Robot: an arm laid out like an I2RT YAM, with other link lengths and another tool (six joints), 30 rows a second.
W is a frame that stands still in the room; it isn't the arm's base.
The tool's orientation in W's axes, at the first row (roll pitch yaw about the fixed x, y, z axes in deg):
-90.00, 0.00, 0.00
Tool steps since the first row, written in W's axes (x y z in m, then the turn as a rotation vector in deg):
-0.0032, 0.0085, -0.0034, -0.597, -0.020, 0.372
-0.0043, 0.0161, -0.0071, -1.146, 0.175, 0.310
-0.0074, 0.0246, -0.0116, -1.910, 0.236, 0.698
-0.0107, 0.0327, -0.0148, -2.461, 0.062, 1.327
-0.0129, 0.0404, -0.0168, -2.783, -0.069, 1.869
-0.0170, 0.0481, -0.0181, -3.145, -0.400, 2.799
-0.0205, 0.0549, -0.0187, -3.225, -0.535, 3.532
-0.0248, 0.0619, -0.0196, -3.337, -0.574, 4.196
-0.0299, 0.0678, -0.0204, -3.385, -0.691, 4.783
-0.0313, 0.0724, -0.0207, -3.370, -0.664, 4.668
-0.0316, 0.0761, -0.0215, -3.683, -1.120, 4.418
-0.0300, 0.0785, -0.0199, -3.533, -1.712, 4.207
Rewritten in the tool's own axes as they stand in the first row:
-0.0032, 0.0034, 0.0085, -0.597, -0.372, -0.020
-0.0043, 0.0071, 0.0161, -1.146, -0.310, 0.175
-0.0074, 0.0116, 0.0246, -1.910, -0.698, 0.236
-0.0107, 0.0148, 0.0327, -2.461, -1.327, 0.062
-0.0129, 0.0168, 0.0404, -2.783, -1.869, -0.069
-0.0170, 0.0181, 0.0481, -3.145, -2.799, -0.400
-0.0205, 0.0187, 0.0549, -3.225, -3.532, -0.535
-0.0248, 0.0196, 0.0619, -3.337, -4.196, -0.574
-0.0299, 0.0204, 0.0678, -3.385, -4.783, -0.691
-0.0313, 0.0207, 0.0724, -3.370, -4.668, -0.664
-0.0316, 0.0215, 0.0761, -3.683, -4.418, -1.120
-0.0300, 0.0199, 0.0785, -3.533, -4.207, -1.712

